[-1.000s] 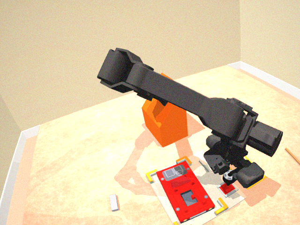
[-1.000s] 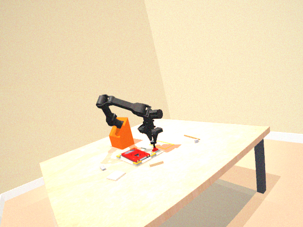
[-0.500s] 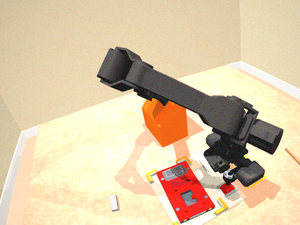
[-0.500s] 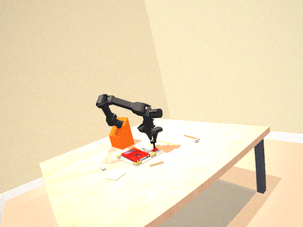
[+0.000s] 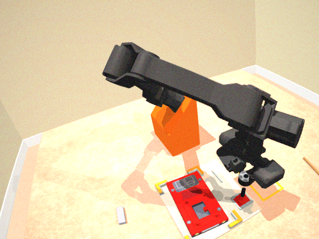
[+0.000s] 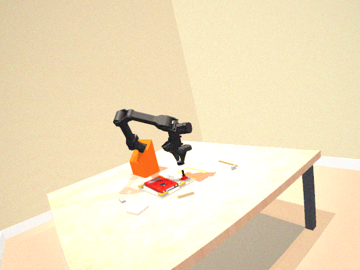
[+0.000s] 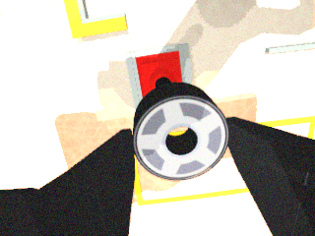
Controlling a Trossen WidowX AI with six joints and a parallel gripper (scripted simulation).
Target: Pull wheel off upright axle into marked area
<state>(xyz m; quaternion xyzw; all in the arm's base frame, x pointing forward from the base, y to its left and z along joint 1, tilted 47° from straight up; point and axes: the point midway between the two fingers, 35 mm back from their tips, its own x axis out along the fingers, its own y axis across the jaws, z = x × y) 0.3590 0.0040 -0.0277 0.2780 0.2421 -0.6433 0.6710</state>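
Now: gripper tip 7 cm above the black axle. From my gripper tip the other things lie so: wooden stick (8 cm ahead, 28 cm to the left, 10 cm below); then white slab (5 cm ahead, 33 cm to the right, 10 cm below); then wheel (right at my gripper tip).
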